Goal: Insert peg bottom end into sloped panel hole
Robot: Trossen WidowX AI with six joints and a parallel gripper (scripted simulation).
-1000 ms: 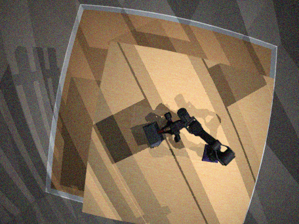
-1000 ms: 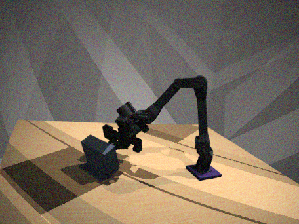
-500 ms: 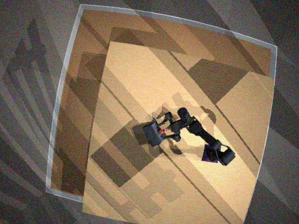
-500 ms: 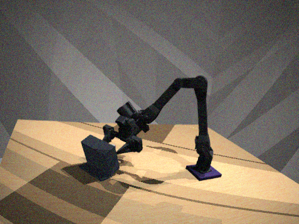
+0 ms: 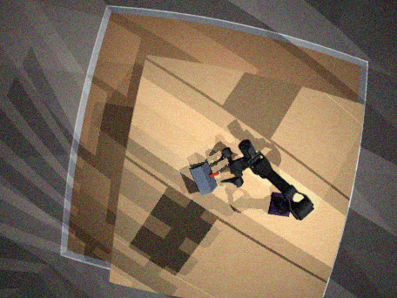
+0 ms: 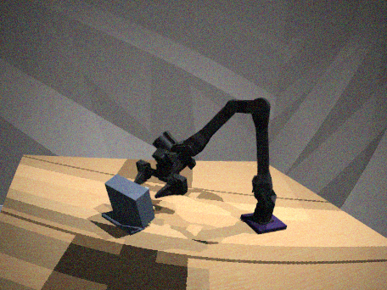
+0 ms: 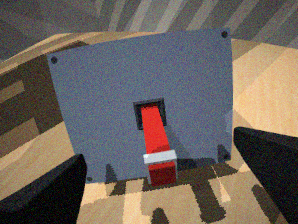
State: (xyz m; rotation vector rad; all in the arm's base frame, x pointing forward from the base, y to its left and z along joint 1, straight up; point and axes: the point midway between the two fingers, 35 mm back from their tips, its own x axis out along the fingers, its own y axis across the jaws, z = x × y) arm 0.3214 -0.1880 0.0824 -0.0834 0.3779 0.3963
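The red peg is right at my gripper tip. Round my gripper tip: panel: 6 cm ahead, 3 cm to the left, 1 cm below.
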